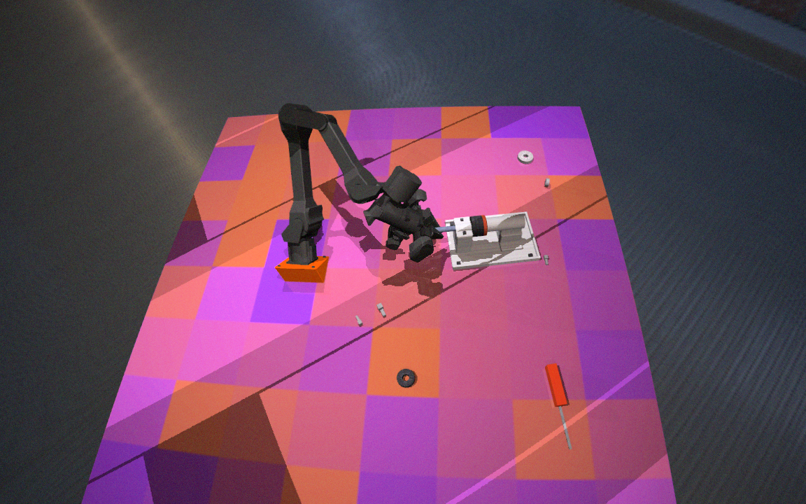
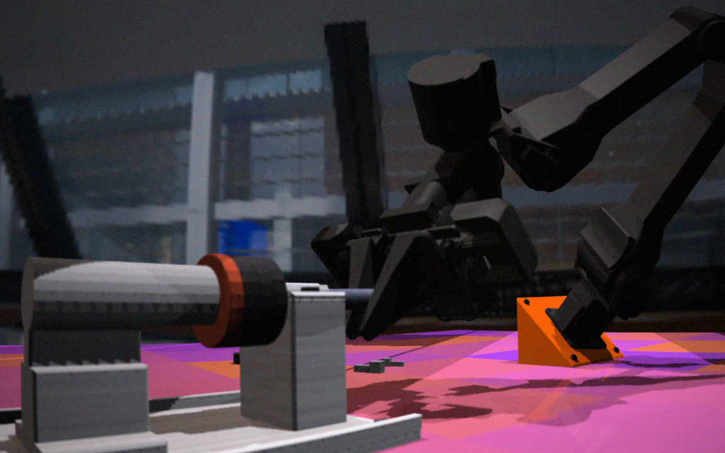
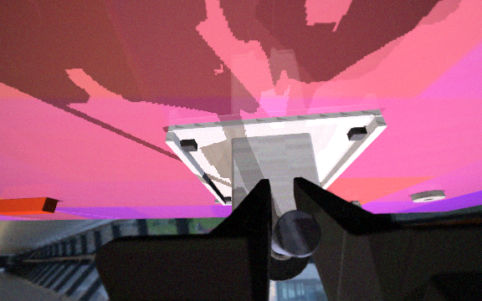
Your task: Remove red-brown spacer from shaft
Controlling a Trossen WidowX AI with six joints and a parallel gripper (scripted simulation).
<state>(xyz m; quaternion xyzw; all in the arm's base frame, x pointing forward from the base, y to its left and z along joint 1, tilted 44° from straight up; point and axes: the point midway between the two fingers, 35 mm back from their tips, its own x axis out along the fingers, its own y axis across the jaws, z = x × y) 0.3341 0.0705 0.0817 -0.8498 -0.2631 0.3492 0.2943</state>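
My gripper tip is now 30 mm short of the blue-grey shaft, 10 mm to the right of it and 20 mm below it. The rest, counted from my gripper tip: red-brown spacer: 100 mm ahead, 30 mm to the left, 20 mm above; black spacer: 90 mm ahead, 20 mm to the left, 20 mm above; grey washer: 220 mm ahead, 350 mm to the left, 50 mm below.
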